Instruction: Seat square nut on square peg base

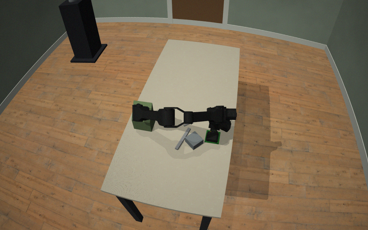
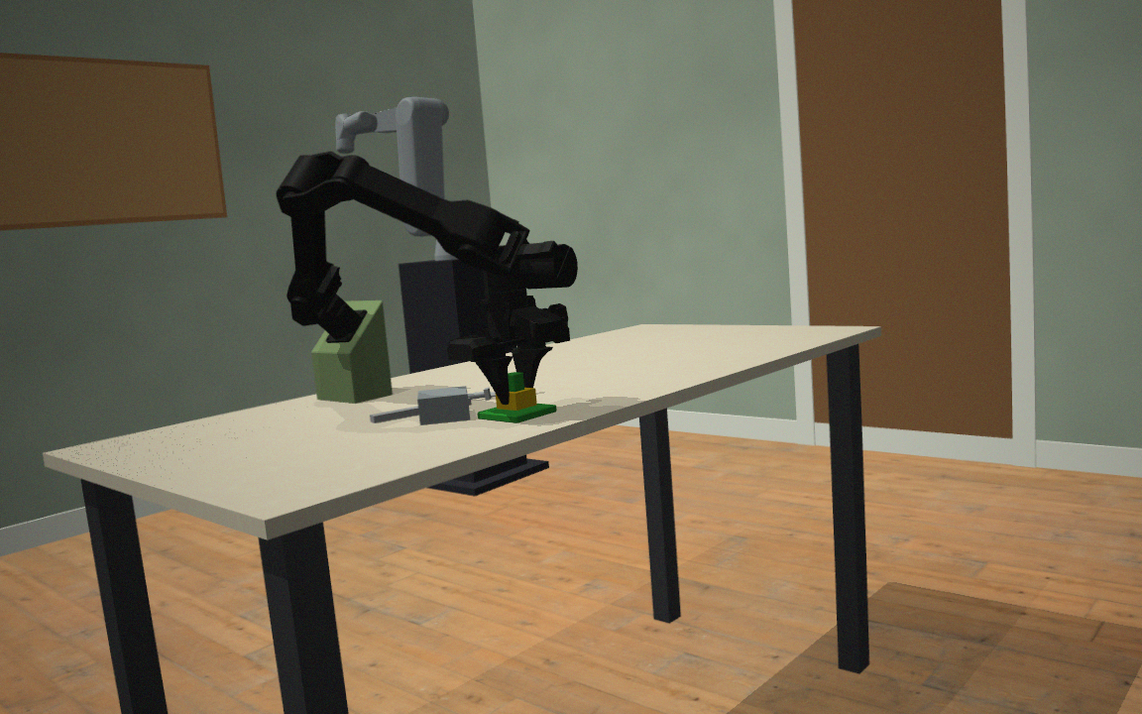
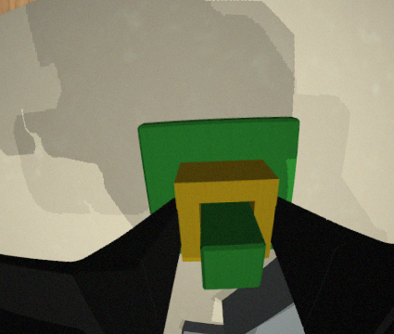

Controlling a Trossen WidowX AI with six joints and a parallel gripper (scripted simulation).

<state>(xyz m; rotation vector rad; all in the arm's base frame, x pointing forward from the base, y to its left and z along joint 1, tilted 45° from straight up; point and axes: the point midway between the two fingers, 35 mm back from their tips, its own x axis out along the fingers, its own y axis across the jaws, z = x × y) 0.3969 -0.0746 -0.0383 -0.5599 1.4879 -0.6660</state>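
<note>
Right now the grey block is 100 mm behind my hand, 50 mm to the right of it and 40 mm below it. From my hand the other things lie so: grey bar (160 mm behind, 30 mm to the right, 50 mm below); then grey cube (100 mm behind, 130 mm to the left, 40 mm below); then bolt (150 mm behind, 70 mm to the left, 50 mm below).
</note>
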